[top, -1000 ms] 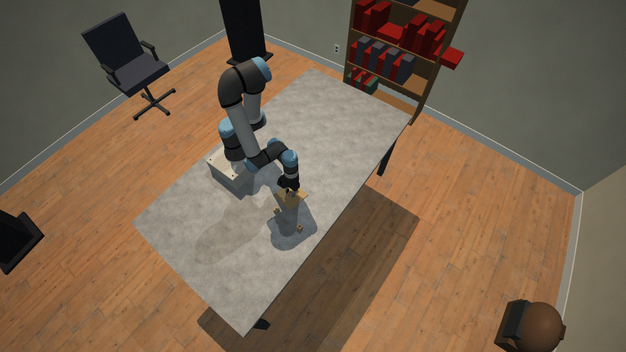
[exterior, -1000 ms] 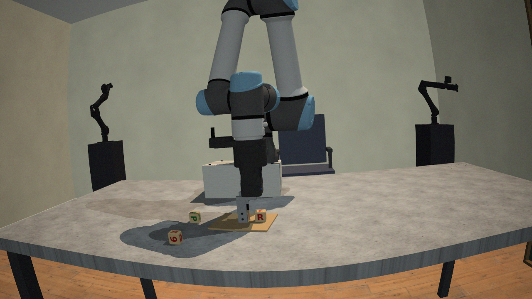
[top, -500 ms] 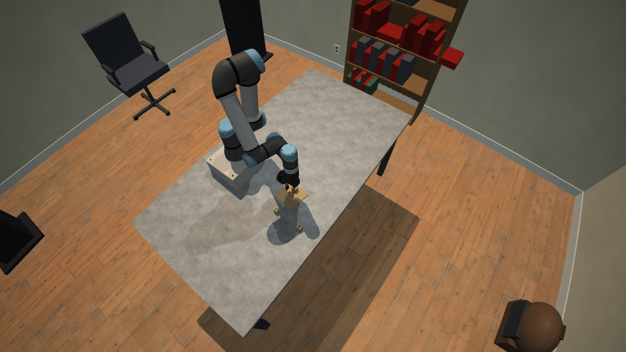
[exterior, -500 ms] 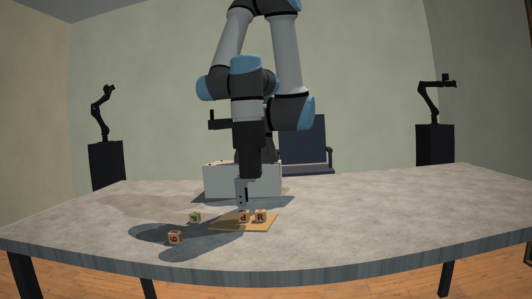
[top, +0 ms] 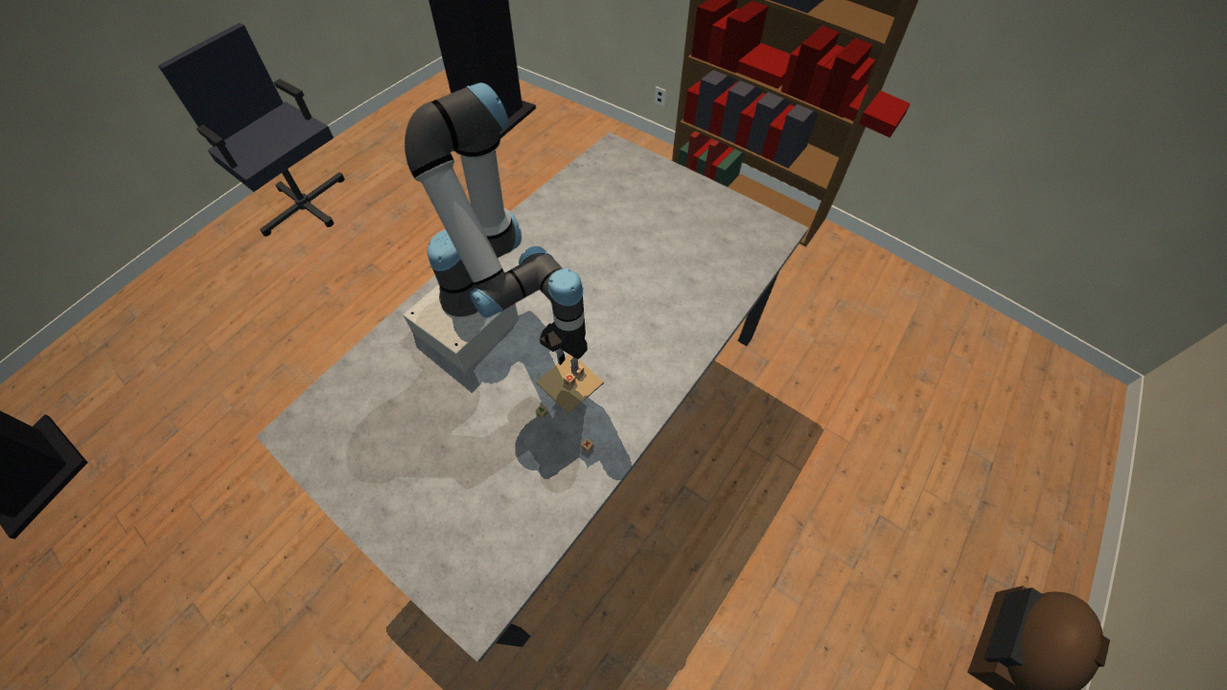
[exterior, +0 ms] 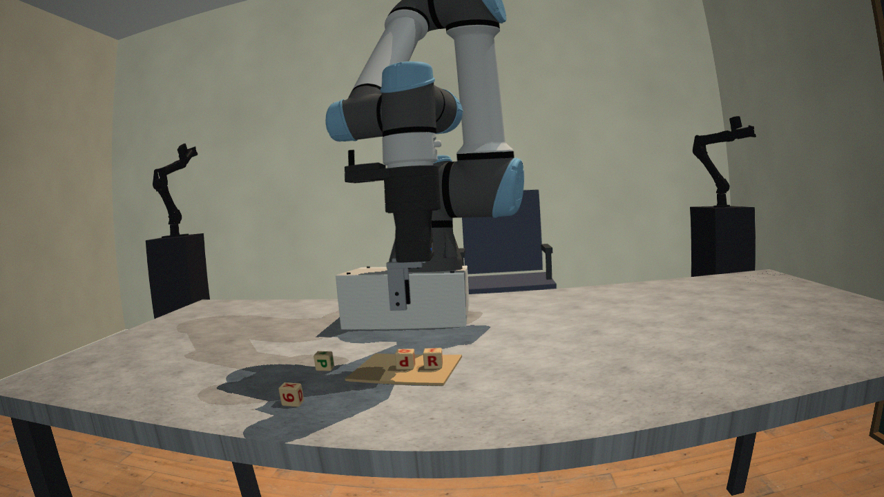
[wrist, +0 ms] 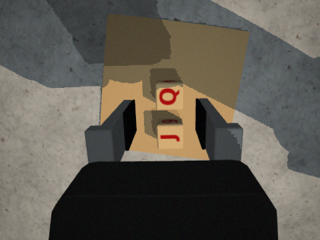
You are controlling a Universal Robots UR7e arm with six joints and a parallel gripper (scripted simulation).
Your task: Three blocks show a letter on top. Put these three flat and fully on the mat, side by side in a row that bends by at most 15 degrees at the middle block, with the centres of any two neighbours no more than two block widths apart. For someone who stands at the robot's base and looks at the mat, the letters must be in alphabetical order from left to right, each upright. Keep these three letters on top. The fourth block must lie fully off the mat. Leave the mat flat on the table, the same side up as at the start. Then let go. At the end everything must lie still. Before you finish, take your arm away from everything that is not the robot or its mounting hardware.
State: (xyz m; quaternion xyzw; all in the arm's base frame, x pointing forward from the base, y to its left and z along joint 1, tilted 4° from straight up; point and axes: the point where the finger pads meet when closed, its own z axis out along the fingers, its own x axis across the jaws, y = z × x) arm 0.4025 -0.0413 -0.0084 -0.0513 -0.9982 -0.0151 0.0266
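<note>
My gripper is now 150 mm to the left of the X block, 150 mm short of it and 100 mm above it. Round my hand: Q block: 100 mm below; tan mat: 110 mm below.
</note>
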